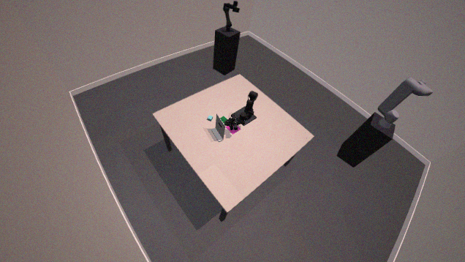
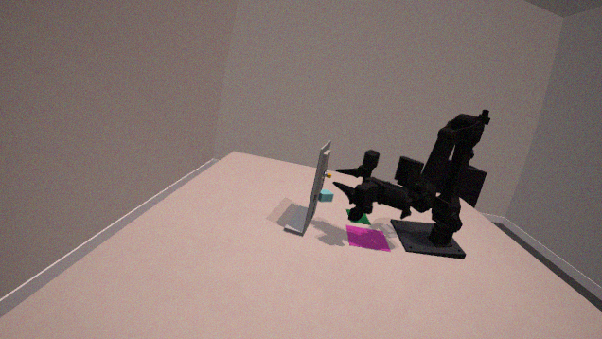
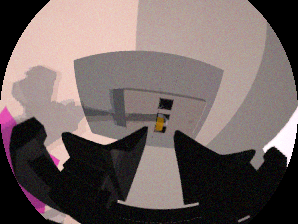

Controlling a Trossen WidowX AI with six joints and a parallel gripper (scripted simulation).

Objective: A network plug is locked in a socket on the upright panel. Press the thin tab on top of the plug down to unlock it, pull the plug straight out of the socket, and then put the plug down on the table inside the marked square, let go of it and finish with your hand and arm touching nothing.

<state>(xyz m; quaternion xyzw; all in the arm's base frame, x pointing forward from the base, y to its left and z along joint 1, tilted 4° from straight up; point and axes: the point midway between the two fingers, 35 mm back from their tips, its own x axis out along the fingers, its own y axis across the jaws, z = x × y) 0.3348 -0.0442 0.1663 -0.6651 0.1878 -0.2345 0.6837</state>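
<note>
The plug is 3 cm ahead of my gripper tip and 1 cm to the right of it. Round my gripper tip: grey upright panel: 5 cm below, 4 cm ahead, 2 cm to the right; magenta square: 16 cm below, 13 cm behind, 4 cm to the left.
</note>
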